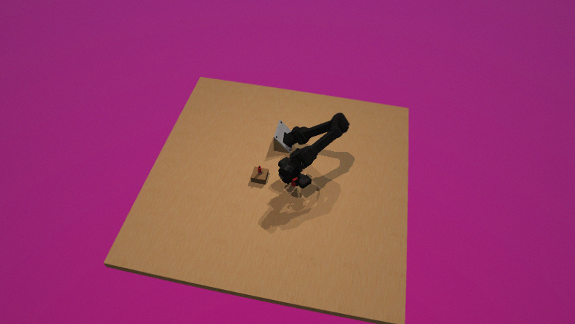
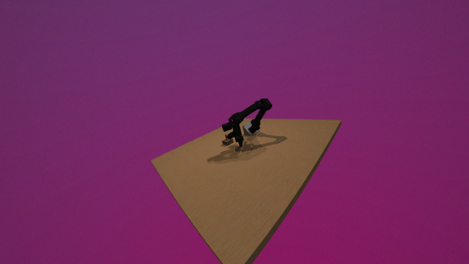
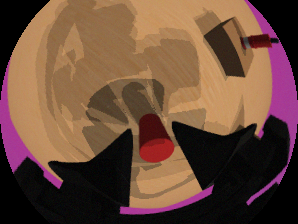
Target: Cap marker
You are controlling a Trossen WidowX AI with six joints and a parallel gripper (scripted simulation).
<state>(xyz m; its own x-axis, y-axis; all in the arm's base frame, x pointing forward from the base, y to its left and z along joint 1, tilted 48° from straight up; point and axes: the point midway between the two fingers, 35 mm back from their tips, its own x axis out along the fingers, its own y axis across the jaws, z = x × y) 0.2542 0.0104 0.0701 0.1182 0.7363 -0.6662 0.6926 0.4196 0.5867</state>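
Now: gripper tip 20 mm past the holder block, 170 mm to the left of it and 10 mm below it. Also, from my gripper tip: red cap 10 mm above.
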